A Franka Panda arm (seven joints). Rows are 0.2 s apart.
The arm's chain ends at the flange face. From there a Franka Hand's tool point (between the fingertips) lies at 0.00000 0.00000 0.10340 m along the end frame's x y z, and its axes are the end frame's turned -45 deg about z.
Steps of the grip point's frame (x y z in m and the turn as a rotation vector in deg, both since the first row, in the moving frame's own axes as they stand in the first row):
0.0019, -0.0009, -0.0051, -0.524, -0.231, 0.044
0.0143, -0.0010, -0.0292, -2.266, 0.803, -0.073
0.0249, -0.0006, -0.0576, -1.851, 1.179, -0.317
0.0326, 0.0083, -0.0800, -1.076, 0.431, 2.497
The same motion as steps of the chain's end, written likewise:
0.0003, -0.0029, -0.0051, -0.534, 0.207, 0.044
0.0055, -0.0127, -0.0291, -1.034, 2.170, -0.073
0.0133, -0.0189, -0.0575, -0.475, 2.143, -0.317
0.0270, -0.0180, -0.0800, -0.456, 1.066, 2.497

